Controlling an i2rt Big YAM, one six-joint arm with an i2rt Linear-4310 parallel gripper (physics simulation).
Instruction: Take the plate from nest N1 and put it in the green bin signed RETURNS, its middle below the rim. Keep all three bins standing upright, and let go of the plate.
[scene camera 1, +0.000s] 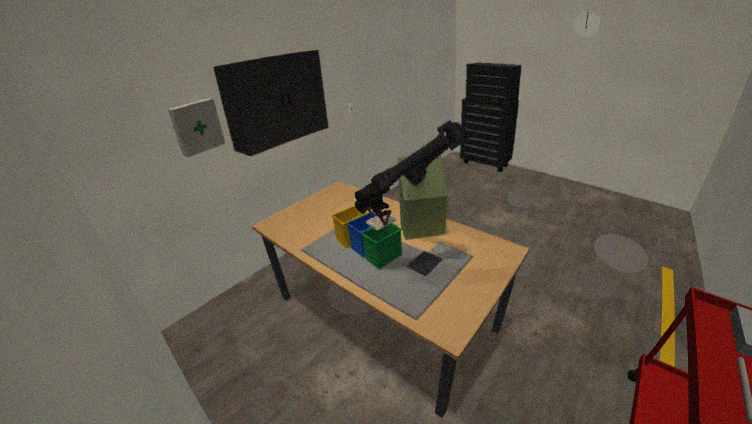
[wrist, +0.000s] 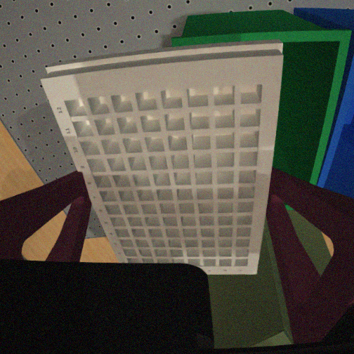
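Where they show: gripper, fingertip midpoint: (scene camera 1: 380, 221); arm's base at its link origin: (scene camera 1: 413, 174).
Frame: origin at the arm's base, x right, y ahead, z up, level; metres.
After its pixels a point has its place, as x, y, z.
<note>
My gripper (scene camera 1: 380, 215) {-0.182, 0.339, -0.093} (wrist: 177, 177) is shut on the plate, one dark red finger on each long side. The white plate (scene camera 1: 375, 222) {-0.186, 0.370, -0.083} (wrist: 182, 145) with its grid of square wells is held above the bins, near the back of the green bin's rim. The green bin (scene camera 1: 382, 250) {-0.185, 0.343, -0.270} (wrist: 310, 115) stands upright on the grey mat; in the wrist view the plate hides part of it. Its sign cannot be read. The dark nest (scene camera 1: 425, 262) {-0.305, 0.149, -0.368} lies on the mat with no plate on it.
The blue bin (scene camera 1: 357, 239) {-0.019, 0.403, -0.270} (wrist: 345, 145) and the yellow bin (scene camera 1: 342, 231) {0.096, 0.440, -0.265} stand upright in a row beside the green bin. A tall olive-green block (scene camera 1: 424, 215) {-0.096, -0.007, -0.231} (wrist: 245, 305) stands behind the mat (scene camera 1: 410, 297) {-0.456, 0.360, -0.380} (wrist: 100, 30) on the wooden table (scene camera 1: 315, 202) {0.763, 0.373, -0.393}.
</note>
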